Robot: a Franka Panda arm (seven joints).
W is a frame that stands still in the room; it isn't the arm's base.
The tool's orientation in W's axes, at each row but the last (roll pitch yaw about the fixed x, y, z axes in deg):
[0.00, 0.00, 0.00]
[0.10, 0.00, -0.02]
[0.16, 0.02, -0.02]
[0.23, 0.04, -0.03]
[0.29, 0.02, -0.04]
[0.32, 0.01, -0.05]
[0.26, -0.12, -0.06]
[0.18, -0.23, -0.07]
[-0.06, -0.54, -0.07]
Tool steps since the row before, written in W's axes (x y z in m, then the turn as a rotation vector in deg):
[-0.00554, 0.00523, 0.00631, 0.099, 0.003, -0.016]
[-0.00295, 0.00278, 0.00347, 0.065, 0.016, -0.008]
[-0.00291, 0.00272, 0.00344, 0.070, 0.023, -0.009]
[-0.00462, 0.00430, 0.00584, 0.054, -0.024, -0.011]
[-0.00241, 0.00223, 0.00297, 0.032, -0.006, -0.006]
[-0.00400, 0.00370, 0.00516, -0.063, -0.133, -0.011]
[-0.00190, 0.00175, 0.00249, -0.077, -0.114, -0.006]
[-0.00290, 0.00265, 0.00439, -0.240, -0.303, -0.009]
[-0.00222, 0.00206, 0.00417, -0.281, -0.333, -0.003]
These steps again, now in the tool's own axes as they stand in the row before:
[-0.00554, 0.00523, 0.00631, 0.099, 0.003, -0.016]
[-0.00295, 0.00279, 0.00347, 0.065, 0.016, -0.008]
[-0.00291, 0.00273, 0.00343, 0.070, 0.023, -0.009]
[-0.00463, 0.00432, 0.00582, 0.054, -0.024, -0.011]
[-0.00241, 0.00224, 0.00296, 0.032, -0.006, -0.006]
[-0.00400, 0.00373, 0.00514, -0.063, -0.133, -0.010]
[-0.00190, 0.00176, 0.00249, -0.077, -0.114, -0.005]
[-0.00289, 0.00266, 0.00439, -0.240, -0.303, -0.007]
[-0.00218, 0.00205, 0.00419, -0.281, -0.333, -0.001]

